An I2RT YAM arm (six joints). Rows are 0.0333 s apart.
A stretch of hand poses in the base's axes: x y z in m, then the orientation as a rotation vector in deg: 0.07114 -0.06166 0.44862 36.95 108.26 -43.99; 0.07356 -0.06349 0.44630 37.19 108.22 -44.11; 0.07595 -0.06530 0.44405 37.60 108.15 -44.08; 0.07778 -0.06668 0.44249 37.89 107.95 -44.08; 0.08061 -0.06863 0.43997 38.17 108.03 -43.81; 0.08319 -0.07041 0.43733 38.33 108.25 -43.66; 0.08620 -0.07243 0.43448 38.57 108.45 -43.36; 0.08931 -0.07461 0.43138 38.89 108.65 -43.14; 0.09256 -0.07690 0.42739 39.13 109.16 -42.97; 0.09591 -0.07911 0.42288 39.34 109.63 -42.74; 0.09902 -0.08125 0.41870 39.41 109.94 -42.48; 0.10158 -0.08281 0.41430 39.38 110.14 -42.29; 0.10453 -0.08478 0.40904 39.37 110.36 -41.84; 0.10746 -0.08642 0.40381 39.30 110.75 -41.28; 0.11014 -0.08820 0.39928 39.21 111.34 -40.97; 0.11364 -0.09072 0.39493 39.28 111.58 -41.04; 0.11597 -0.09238 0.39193 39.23 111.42 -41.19; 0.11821 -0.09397 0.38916 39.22 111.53 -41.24; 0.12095 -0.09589 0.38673 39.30 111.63 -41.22
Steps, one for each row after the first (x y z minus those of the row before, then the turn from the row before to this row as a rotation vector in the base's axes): 0.00242 -0.00183 -0.00232 0.02 -0.01 -0.23; 0.00239 -0.00181 -0.00225 0.17 -0.11 -0.28; 0.00183 -0.00138 -0.00156 0.05 -0.20 -0.21; 0.00283 -0.00195 -0.00252 0.31 -0.07 -0.07; 0.00258 -0.00178 -0.00264 0.25 0.11 -0.03; 0.00301 -0.00202 -0.00285 0.36 0.03 -0.02; 0.00311 -0.00218 -0.00310 0.35 0.05 -0.11; 0.00325 -0.00229 -0.00399 0.42 0.35 -0.07; 0.00335 -0.00221 -0.00451 0.42 0.29 -0.02; 0.00311 -0.00214 -0.00418 0.31 0.15 0.08; 0.00256 -0.00156 -0.00440 0.18 0.10 0.12; 0.00295 -0.00197 -0.00526 0.35 0.01 0.22; 0.00293 -0.00164 -0.00523 0.45 0.11 0.32; 0.00268 -0.00178 -0.00453 0.38 0.39 0.23; 0.00350 -0.00252 -0.00435 0.09 0.23 -0.07; 0.00233 -0.00166 -0.00300 -0.17 -0.07 -0.04; 0.00224 -0.00159 -0.00277 0.01 0.12 -0.01; 0.00274 -0.00192 -0.00243 0.09 0.07 -0.04
